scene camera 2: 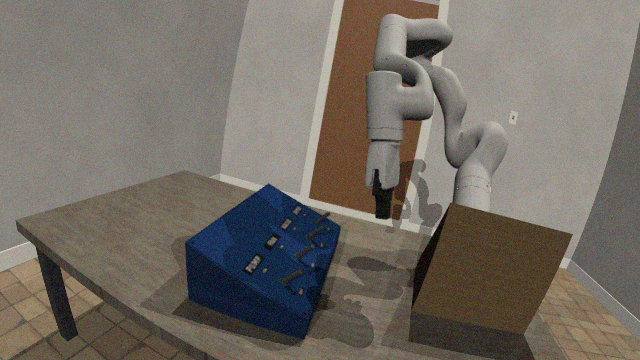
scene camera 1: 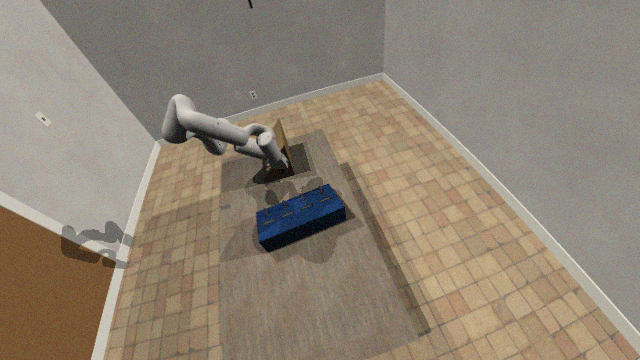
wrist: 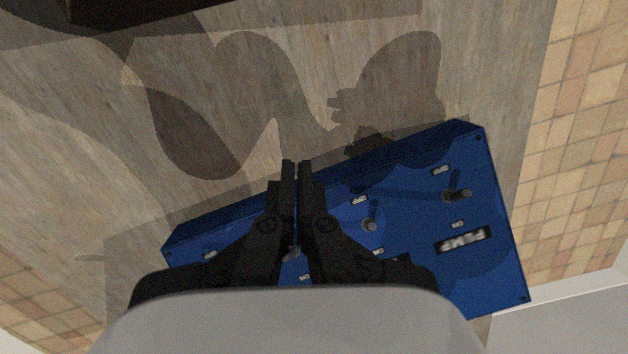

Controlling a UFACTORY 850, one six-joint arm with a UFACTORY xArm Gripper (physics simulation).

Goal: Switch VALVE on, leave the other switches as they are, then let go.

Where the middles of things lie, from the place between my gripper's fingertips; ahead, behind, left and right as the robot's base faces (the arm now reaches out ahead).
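Labels:
Relative to the blue switch panel (scene camera 2: 236, 265), my gripper is now 13 cm above it and 24 cm short of it.

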